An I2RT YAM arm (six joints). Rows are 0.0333 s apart.
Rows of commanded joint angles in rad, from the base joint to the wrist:
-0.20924, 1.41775, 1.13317, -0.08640, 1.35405, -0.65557
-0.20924, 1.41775, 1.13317, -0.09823, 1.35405, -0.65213
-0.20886, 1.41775, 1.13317, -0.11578, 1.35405, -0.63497
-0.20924, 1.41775, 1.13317, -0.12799, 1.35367, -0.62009
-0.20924, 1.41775, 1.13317, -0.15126, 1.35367, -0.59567
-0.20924, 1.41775, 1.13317, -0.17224, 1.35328, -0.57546
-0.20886, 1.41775, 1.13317, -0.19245, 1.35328, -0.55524
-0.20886, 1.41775, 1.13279, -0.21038, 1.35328, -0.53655
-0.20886, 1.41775, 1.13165, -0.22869, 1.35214, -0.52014
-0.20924, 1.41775, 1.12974, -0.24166, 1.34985, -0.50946
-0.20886, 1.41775, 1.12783, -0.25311, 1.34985, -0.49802
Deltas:
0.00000, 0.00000, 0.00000, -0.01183, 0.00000, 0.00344
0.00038, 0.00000, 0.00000, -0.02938, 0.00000, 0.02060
0.00000, 0.00000, 0.00000, -0.04159, -0.00038, 0.03548
0.00000, 0.00000, 0.00000, -0.06486, -0.00038, 0.05990
0.00000, 0.00000, 0.00000, -0.08584, -0.00077, 0.08011
0.00038, 0.00000, 0.00000, -0.10605, -0.00077, 0.10033
0.00038, 0.00000, -0.00038, -0.12398, -0.00077, 0.11902
0.00038, 0.00000, -0.00152, -0.14229, -0.00191, 0.13543
0.00000, 0.00000, -0.00343, -0.15526, -0.00420, 0.14611
0.00038, 0.00000, -0.00534, -0.16671, -0.00420, 0.15755

